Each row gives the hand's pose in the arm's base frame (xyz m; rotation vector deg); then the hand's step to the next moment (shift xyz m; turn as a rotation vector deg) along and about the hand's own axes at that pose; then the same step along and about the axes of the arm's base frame.
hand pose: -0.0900 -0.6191 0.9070 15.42 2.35 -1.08
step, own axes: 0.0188 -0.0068 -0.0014 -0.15 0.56 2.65
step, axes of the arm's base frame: 0.0186 -0.0064 -0.0040 -0.04 -0.16 2.71
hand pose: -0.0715 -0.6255 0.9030 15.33 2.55 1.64
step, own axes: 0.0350 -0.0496 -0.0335 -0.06 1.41 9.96
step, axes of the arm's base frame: 0.0345 -0.0378 -0.0468 0.38 -1.27 9.97
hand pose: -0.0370 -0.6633 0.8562 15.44 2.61 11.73
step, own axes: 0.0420 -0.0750 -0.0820 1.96 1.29 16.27
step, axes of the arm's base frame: 0.0498 -0.0408 -0.0999 2.84 -2.60 15.98
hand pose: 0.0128 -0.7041 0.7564 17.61 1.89 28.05
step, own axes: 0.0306 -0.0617 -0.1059 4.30 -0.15 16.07
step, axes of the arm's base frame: 0.0442 -0.0074 -0.1181 5.54 -2.66 15.46
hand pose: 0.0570 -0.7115 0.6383 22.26 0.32 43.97
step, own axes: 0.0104 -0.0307 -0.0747 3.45 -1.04 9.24
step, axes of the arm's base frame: 0.0174 0.0124 -0.0786 4.54 -1.49 8.69
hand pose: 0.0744 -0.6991 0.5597 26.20 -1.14 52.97
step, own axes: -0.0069 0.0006 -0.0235 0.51 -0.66 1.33
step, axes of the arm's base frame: -0.0088 0.0042 -0.0225 1.06 -0.47 1.06
